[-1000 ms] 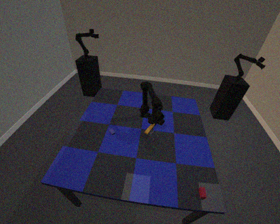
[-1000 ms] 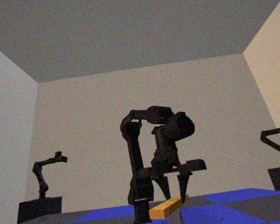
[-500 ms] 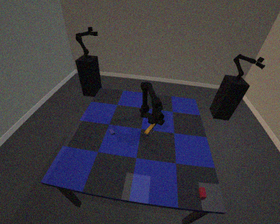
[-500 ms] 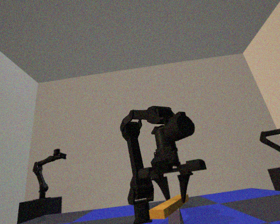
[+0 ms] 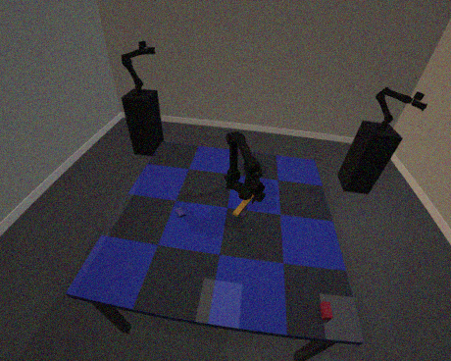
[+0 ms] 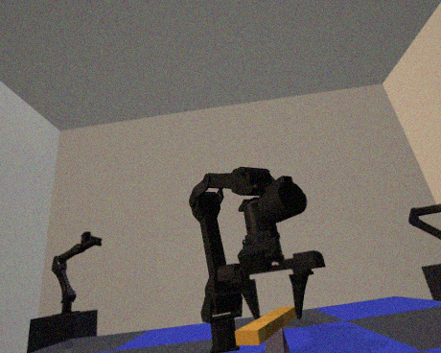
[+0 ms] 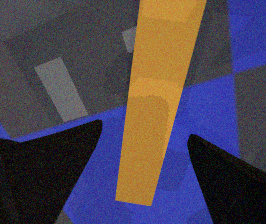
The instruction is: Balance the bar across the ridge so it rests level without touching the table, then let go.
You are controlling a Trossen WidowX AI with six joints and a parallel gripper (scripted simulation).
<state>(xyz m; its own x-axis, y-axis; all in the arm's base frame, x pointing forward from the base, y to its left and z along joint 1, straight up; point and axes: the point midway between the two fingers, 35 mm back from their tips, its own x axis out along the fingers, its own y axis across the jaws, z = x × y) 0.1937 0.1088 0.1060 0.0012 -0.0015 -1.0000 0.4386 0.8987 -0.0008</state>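
Now: gripper tip 3 cm short of the orange bar and 1 cm to the left of it. From my gripper tip the other things lie so: purple block (38 cm to the right, 10 cm ahead, 6 cm below); then red block (55 cm ahead, 39 cm to the left, 6 cm below).
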